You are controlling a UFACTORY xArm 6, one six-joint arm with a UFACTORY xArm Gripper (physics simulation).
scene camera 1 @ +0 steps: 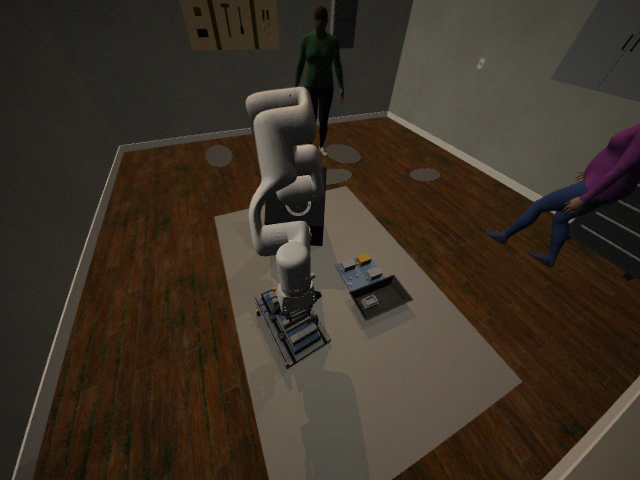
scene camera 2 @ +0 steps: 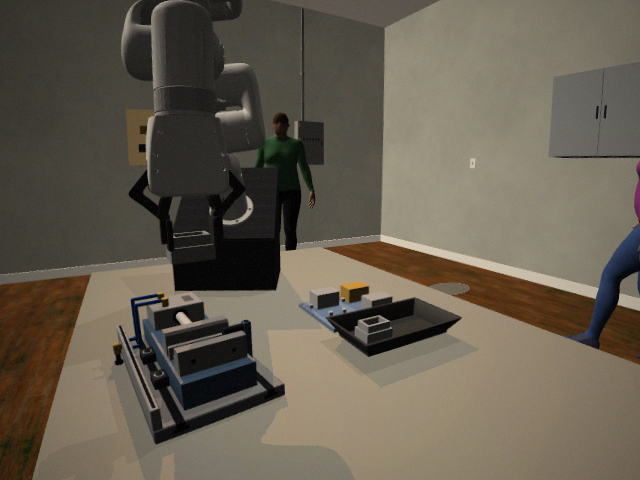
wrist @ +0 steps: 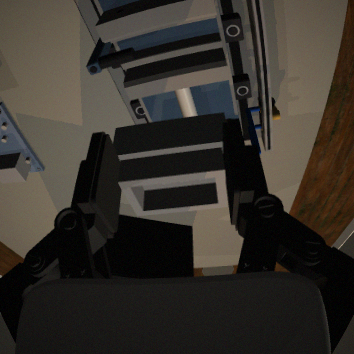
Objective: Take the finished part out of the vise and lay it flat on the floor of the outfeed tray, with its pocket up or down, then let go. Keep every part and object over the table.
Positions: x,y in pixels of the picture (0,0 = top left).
Scene:
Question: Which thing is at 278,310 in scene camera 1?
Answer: The gripper.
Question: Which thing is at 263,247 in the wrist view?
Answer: The gripper.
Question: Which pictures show the gripper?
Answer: Scene camera 1, scene camera 2 and the wrist view: all of them.

